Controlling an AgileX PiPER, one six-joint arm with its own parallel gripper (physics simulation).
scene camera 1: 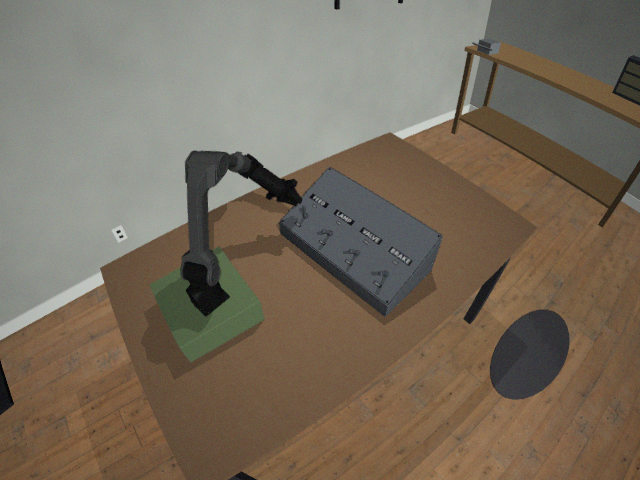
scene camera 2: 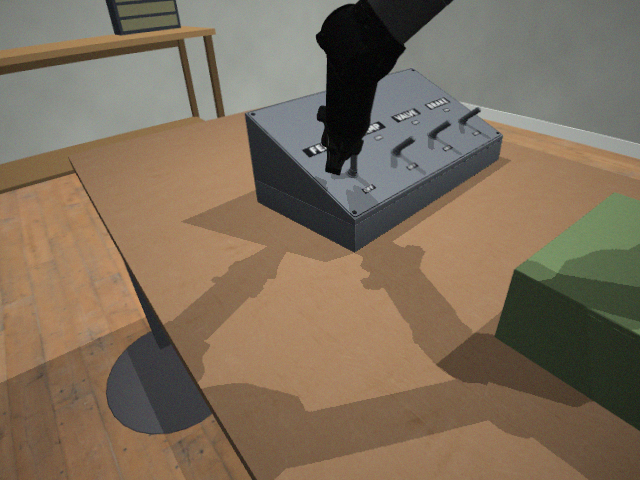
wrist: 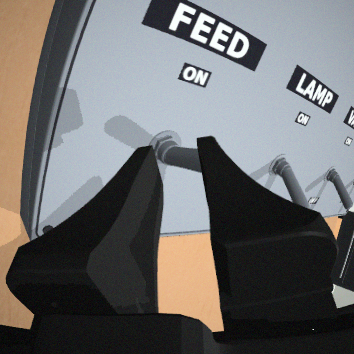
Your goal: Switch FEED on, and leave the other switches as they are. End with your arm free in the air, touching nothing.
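Note:
The grey sloped switch box (scene camera 1: 374, 209) (scene camera 2: 289, 124) (wrist: 115, 75) carries four levers. The FEED lever (scene camera 1: 303, 211) (scene camera 2: 353, 164) (wrist: 182, 156) stands more upright than the others, between its two end positions; its outer end is hidden behind the right finger in the wrist view. The LAMP lever (scene camera 1: 325, 235) (scene camera 2: 403, 146) (wrist: 292, 184), VALVE lever (scene camera 1: 352, 254) (scene camera 2: 440, 129) (wrist: 340, 186) and BRAKE lever (scene camera 1: 381, 275) (scene camera 2: 470, 115) lean to their OFF sides. My gripper (scene camera 1: 299, 200) (scene camera 2: 333, 171) (wrist: 178, 161) is open, its fingertips at the FEED lever. Whether they touch it I cannot tell.
My arm stands on a green block (scene camera 1: 227, 315) (scene camera 2: 563, 330) on the brown table (scene camera 1: 310, 361) (scene camera 2: 330, 335). The LAMP lever is the nearest neighbour of FEED. A wooden workbench (scene camera 1: 558, 76) (scene camera 2: 155, 38) stands apart from the table, near the walls.

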